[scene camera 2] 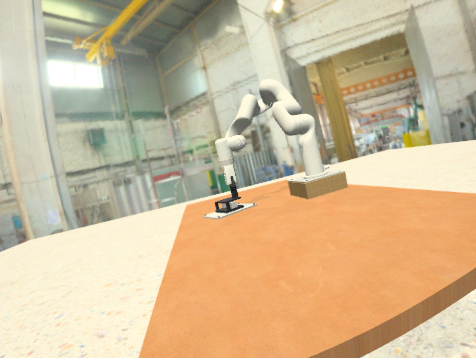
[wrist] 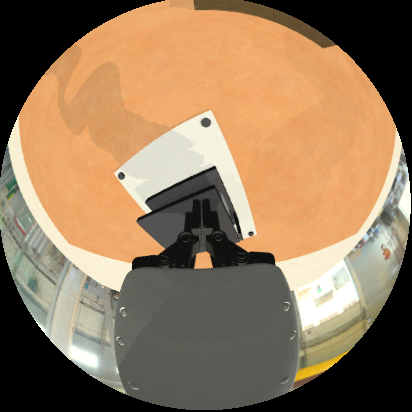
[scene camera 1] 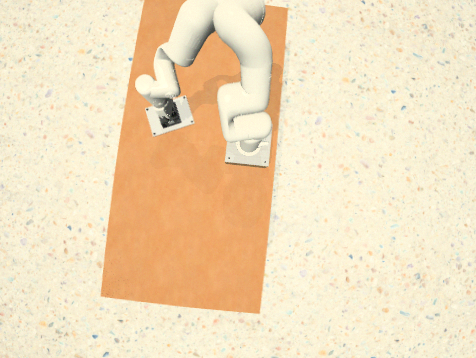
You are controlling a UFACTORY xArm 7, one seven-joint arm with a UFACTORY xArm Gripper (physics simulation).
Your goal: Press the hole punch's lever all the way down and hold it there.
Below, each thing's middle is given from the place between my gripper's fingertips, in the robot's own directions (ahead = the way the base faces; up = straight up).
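Black hole punch (wrist: 164, 222): 40 mm ahead of my hand, 20 mm to the right of it, 30 mm below it. White plate (scene camera 1: 182, 104): 60 mm below my hand, 20 mm to the right of it and 40 mm ahead of it.
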